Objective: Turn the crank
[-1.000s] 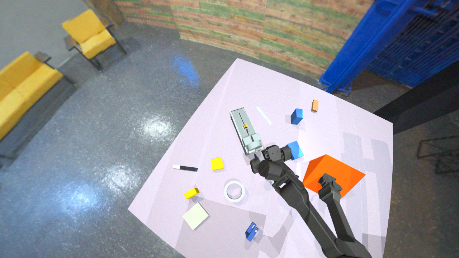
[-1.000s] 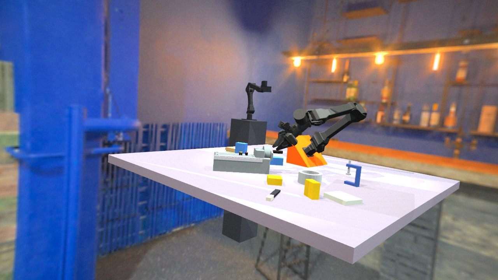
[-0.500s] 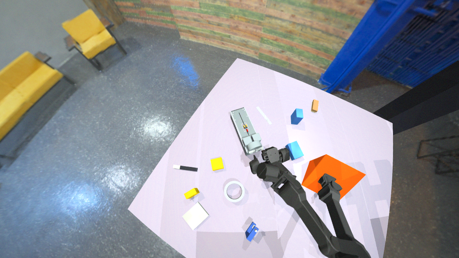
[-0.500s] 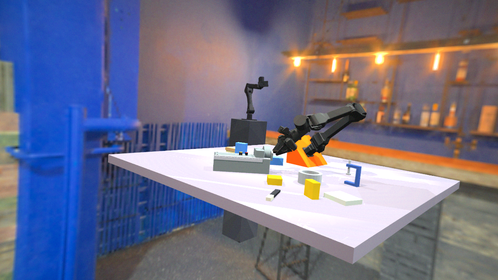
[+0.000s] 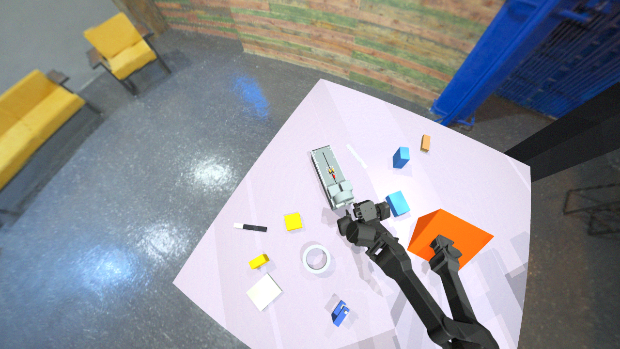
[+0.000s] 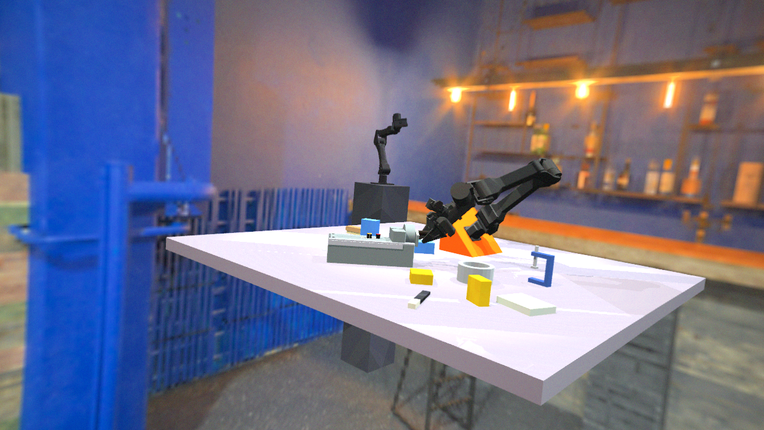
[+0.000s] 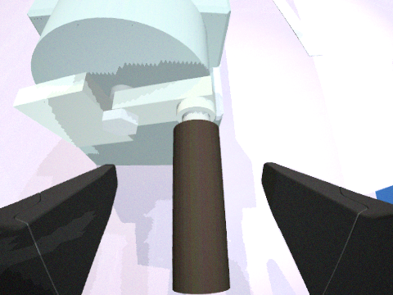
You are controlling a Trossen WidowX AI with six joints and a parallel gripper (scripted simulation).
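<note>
My gripper tip is now 20 mm below the brown crank handle, 10 mm to the right of it and 10 mm past it. From my gripper tip the other things lie so: metal strip (250 mm to the right, 90 mm ahead, 70 mm below); blue clamp (350 mm to the left, 120 mm behind, 20 mm below); red pointer (120 mm ahead, 70 mm to the right, 10 mm above).
</note>
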